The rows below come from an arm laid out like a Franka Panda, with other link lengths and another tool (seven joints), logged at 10 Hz.
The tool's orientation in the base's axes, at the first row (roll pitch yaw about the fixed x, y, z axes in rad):
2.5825 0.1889 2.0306
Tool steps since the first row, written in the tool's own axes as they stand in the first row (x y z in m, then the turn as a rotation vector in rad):
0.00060 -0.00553 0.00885 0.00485 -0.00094 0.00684
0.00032 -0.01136 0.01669 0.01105 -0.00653 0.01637
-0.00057 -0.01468 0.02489 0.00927 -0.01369 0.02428
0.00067 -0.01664 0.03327 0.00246 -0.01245 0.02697
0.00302 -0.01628 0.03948 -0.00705 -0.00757 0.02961
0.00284 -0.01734 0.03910 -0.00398 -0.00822 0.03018
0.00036 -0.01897 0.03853 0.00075 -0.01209 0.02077
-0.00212 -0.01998 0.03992 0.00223 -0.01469 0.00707
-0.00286 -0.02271 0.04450 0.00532 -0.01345 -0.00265
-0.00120 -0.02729 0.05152 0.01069 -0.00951 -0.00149
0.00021 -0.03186 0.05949 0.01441 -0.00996 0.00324
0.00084 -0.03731 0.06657 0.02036 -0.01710 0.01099
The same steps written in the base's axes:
0.00061 -0.00123 -0.01036 0.00095 0.00447 -0.00710
0.00084 -0.00346 -0.01988 -0.00055 0.00820 -0.01911
0.00333 -0.00503 -0.02827 -0.00058 0.00404 -0.02909
0.00597 -0.00407 -0.03650 0.00474 -0.00113 -0.02940
0.00859 -0.00126 -0.04192 0.01382 -0.00698 -0.02727
0.00770 -0.00195 -0.04212 0.01233 -0.00453 -0.02866
0.00731 -0.00494 -0.04203 0.00236 -0.00304 -0.02373
0.00842 -0.00746 -0.04325 -0.00762 -0.00422 -0.01396
0.00929 -0.00896 -0.04835 -0.01339 -0.00182 -0.00580
0.00913 -0.00898 -0.05689 -0.01228 0.00484 -0.00572
0.00959 -0.00913 -0.06617 -0.01164 0.00835 -0.01059
0.00928 -0.01045 -0.07503 -0.01511 0.01098 -0.02188

